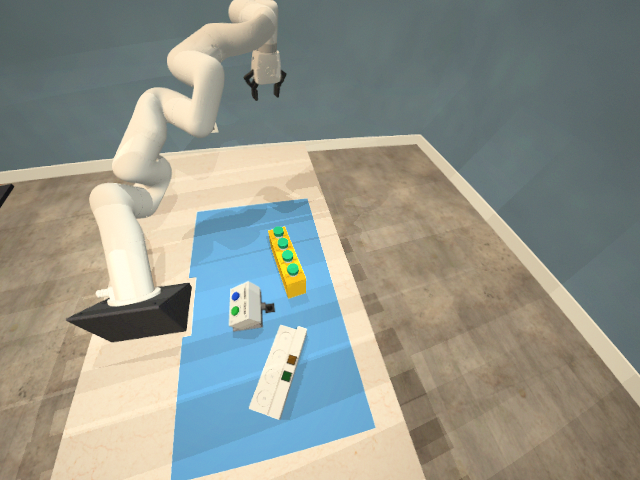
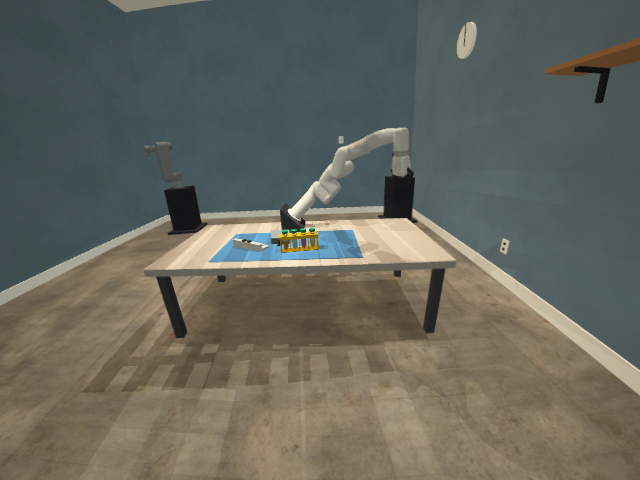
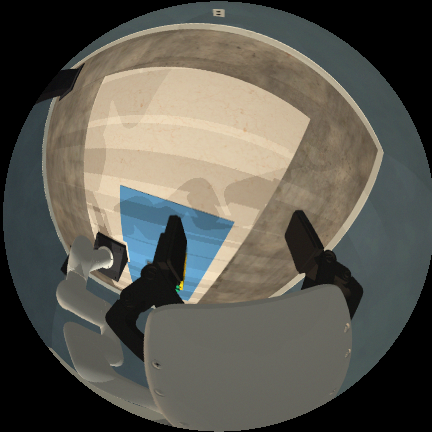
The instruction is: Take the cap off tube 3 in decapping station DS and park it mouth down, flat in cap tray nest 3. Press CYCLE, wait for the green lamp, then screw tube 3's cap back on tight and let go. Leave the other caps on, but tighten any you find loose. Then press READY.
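Frame: origin at the arm's base, x ahead, y left, z up, level; metres.
Seen in the pictures: gripper, fingertip midpoint: (image 1: 266, 97) (image 2: 401, 186) (image 3: 238, 225); arm's base, link origin: (image 1: 135, 297) (image 2: 294, 215) (image 3: 104, 256).
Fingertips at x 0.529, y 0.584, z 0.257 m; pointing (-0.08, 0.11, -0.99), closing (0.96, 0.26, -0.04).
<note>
Pixels of each thing's top centre, then the offset from my fingertips to it. "spot": a spot on its surface instead. Level surfaces: height alone.
- yellow rack, top centre: (image 1: 285, 251) (image 2: 298, 232) 0.247 m down, 0.091 m back, 0.568 m right
- white tray, top centre: (image 1: 278, 364) (image 2: 249, 238) 0.297 m down, 0.196 m back, 0.869 m right
- white box, top centre: (image 1: 242, 299) (image 2: 280, 229) 0.266 m down, 0.248 m back, 0.678 m right
- blue button, top centre: (image 1: 235, 294) 0.276 m down, 0.266 m back, 0.652 m right
- green button, top centre: (image 1: 234, 309) 0.276 m down, 0.274 m back, 0.696 m right
- blue mat, surface height: 0.350 m down
- small black piece, surface spot: (image 1: 268, 307) spot: 0.339 m down, 0.185 m back, 0.692 m right
A yellow rack (image 1: 296, 287) (image 2: 299, 236) holds several upright tubes with green caps (image 1: 287, 255) (image 2: 302, 230); all the tubes show caps, and whether any is loose cannot be told. A white tray (image 1: 275, 364) (image 2: 250, 245) has a row of round nests with no caps in them, and dark amber and dark green squares on its raised edge. A white box (image 1: 251, 305) (image 2: 275, 235) carries a blue button (image 1: 235, 296) and a green button (image 1: 235, 310); its labels are too small to read. My gripper (image 1: 266, 97) (image 3: 238, 225) is open and empty, high above the table and away from the rack.
A blue mat (image 1: 222, 382) (image 2: 336, 242) (image 3: 135, 205) lies under the rack, box and tray. A small black piece (image 1: 268, 307) sticks out of the box's side. The arm's black base (image 1: 149, 321) (image 3: 116, 260) stands at the table edge beside the mat.
</note>
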